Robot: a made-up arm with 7 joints.
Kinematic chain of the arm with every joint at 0, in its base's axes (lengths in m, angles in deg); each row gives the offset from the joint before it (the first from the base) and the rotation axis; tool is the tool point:
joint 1: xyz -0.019 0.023 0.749 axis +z
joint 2: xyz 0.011 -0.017 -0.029 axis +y
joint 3: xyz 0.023 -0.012 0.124 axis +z
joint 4: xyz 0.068 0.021 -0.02 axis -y
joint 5: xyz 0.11 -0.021 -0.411 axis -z
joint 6: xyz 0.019 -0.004 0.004 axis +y
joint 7: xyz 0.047 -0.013 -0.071 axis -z
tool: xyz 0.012 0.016 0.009
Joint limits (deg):
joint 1: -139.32..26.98
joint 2: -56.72..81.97
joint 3: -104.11..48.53
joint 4: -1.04..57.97
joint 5: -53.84..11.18
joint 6: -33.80..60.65
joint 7: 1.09..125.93
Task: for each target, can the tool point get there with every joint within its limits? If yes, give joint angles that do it. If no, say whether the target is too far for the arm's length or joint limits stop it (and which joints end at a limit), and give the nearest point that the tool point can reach.
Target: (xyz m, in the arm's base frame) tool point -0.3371 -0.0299 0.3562
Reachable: yes | joints -76.94 19.10 -76.21 5.27 -13.74 7.88 73.52
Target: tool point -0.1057 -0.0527 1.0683
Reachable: no: joint limits stop it (at a limit: joint 1, joint 2, joint 4, joint 5, joint 6) | nearest point -0.2208 -0.1761 1.1991 | short by 0.213 m
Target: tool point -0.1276 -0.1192 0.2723
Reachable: yes | joints -87.66 21.36 -17.63 7.66 -20.92 42.87 42.20
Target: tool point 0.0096 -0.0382 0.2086
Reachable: yes | joints -79.80 51.19 1.40 23.86 -47.60 20.29 36.98
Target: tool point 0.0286 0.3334 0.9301
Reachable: no: joint limits stop it (at a limit: joint 1, joint 2, joint 5, joint 6) | nearest point 0.0642 0.4520 0.9671 | short by 0.129 m
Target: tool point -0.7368 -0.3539 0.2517
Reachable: no: too far | nearest point -0.4931 -0.2259 0.4138 | short by 0.319 m
